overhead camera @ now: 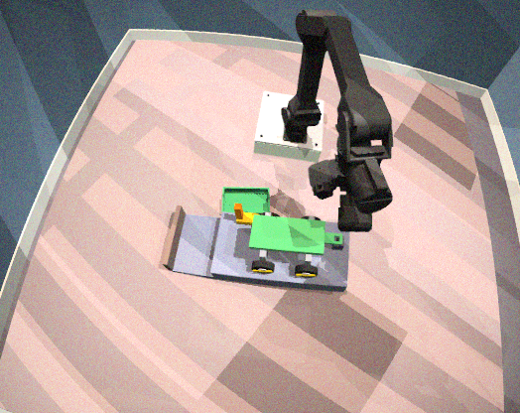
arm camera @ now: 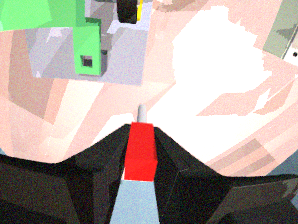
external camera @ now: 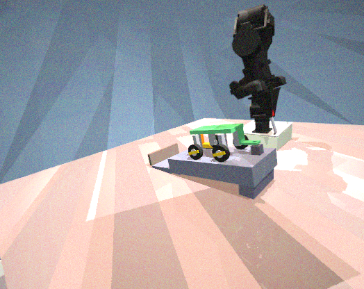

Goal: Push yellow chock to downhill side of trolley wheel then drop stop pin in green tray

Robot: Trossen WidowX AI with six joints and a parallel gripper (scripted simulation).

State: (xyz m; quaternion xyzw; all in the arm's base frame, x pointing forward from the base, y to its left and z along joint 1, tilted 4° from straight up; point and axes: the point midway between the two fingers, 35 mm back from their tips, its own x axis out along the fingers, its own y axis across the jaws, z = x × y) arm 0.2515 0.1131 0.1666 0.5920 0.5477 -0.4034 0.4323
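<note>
Now: the green tray 23 cm to the right of my gripper tip, 18 cm below it and 6 cm behind it. Round my gripper tip: trolley 13 cm to the right, 7 cm ahead, 6 cm below; then red-headed stop pin right at my gripper tip; then pale blue ramp 13 cm to the right, 13 cm below, 7 cm ahead.
</note>
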